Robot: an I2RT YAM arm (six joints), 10 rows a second.
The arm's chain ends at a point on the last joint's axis. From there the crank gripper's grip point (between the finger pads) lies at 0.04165 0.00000 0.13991 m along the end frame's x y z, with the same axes.
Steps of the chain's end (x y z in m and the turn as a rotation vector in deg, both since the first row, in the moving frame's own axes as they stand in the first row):
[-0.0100, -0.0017, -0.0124, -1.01, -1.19, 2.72]
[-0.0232, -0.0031, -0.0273, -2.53, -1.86, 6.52]
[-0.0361, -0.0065, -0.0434, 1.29, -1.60, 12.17]
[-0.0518, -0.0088, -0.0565, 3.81, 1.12, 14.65]
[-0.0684, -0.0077, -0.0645, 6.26, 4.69, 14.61]
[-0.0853, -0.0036, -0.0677, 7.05, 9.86, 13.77]
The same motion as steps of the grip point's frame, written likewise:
[-0.0130, 0.0027, -0.0116, -1.01, -1.19, 2.72]
[-0.0284, 0.0076, -0.0263, -2.53, -1.86, 6.52]
[-0.0406, -0.0013, -0.0422, 1.29, -1.60, 12.17]
[-0.0493, -0.0071, -0.0573, 3.81, 1.12, 14.65]
[-0.0567, -0.0107, -0.0686, 6.26, 4.69, 14.61]
[-0.0614, -0.0074, -0.0772, 7.05, 9.86, 13.77]

